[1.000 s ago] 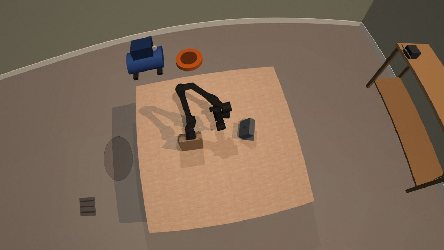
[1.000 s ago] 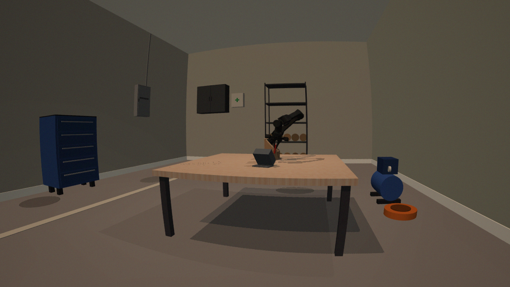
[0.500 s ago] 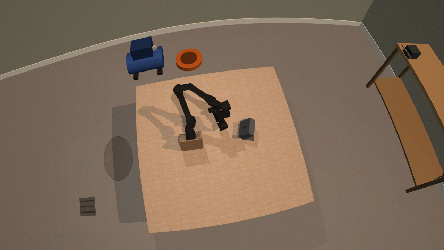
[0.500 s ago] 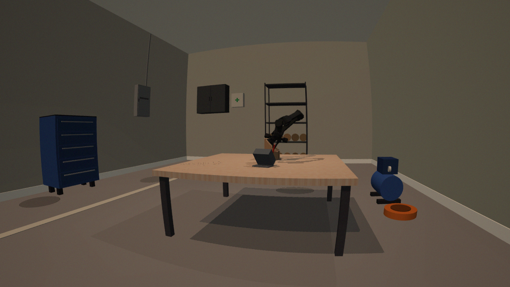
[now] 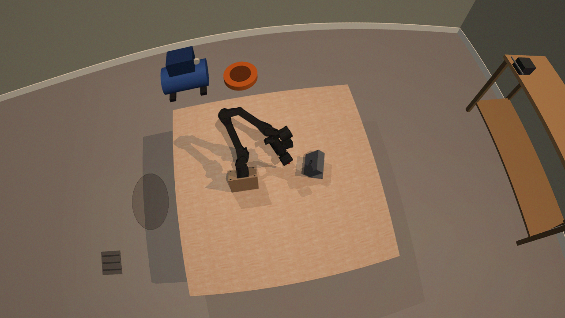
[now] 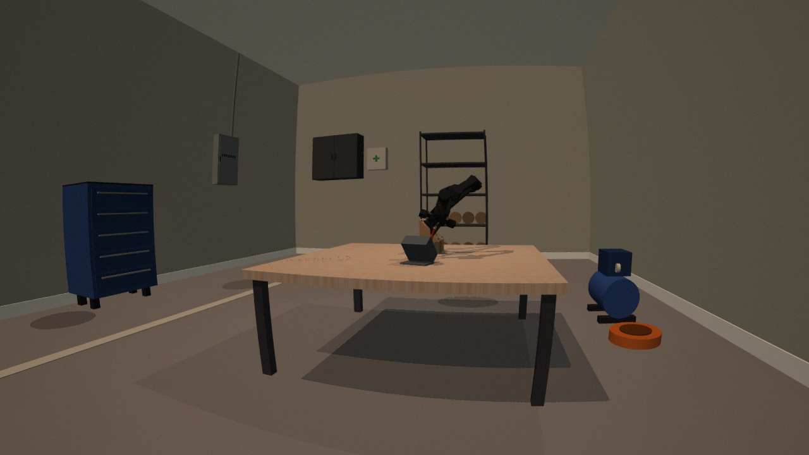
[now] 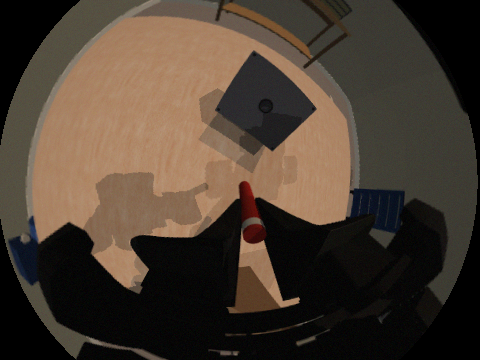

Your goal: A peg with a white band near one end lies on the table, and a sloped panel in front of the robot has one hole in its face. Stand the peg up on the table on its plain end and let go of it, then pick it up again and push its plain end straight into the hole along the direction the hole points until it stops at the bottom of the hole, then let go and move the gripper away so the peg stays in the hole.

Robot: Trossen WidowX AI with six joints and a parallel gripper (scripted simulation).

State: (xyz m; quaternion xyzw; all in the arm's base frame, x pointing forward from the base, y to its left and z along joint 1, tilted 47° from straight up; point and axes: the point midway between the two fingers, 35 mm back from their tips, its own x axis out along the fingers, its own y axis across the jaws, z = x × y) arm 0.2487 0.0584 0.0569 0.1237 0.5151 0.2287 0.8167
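My gripper tip is now 170 mm short of the dark grey sloped panel, 50 mm above it and 30 mm to the left of it. Also, from my gripper tip: red peg 10 mm behind, 10 mm above.
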